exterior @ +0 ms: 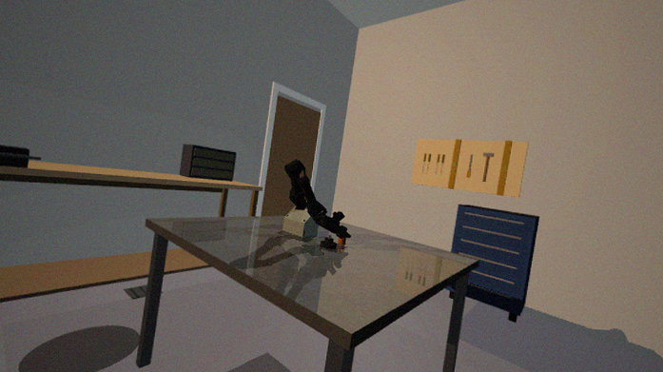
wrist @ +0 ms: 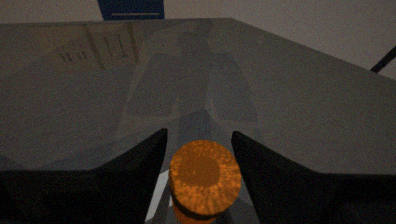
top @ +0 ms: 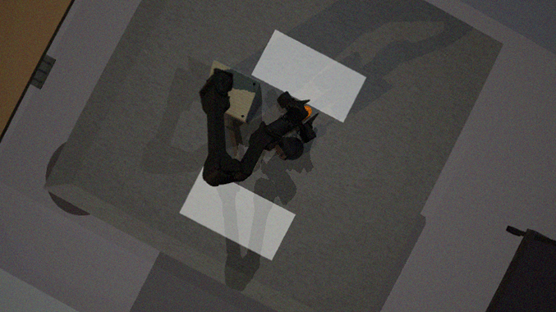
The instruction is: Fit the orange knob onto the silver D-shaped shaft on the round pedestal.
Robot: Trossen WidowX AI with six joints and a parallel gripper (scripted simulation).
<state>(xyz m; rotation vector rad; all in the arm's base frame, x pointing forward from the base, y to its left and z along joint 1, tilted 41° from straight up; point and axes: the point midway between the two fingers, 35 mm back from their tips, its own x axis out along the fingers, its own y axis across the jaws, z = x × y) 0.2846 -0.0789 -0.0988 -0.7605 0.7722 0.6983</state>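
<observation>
Now: gripper tip 3 cm to the left of the orange knob and 2 cm past it. Round my gripper tip: dark round pedestal: 16 cm to the right, 3 cm behind, 2 cm below.
</observation>
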